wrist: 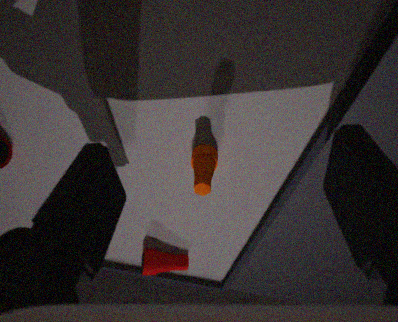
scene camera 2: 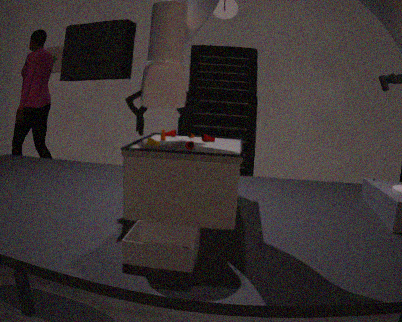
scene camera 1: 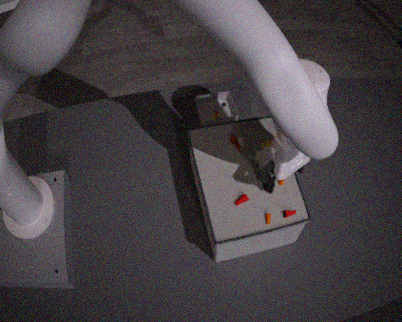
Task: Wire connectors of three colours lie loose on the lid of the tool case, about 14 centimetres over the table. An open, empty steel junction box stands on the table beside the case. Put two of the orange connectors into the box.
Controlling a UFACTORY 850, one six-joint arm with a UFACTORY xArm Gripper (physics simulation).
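My gripper is open and empty, its fingers apart above the lid of the tool case. An orange connector looks upright near the lid's long edge, between and below the fingers. Another orange connector is near the lid's short edge. Red connectors and a yellow one are on the lid. The junction box is beside the case; an orange spot, apparently a connector, shows inside it.
The case rises well above the table and the low box. The robot's base stands left of the case in scene camera 1. A person and a dark shelf are behind the table. The arm's shadow crosses the lid.
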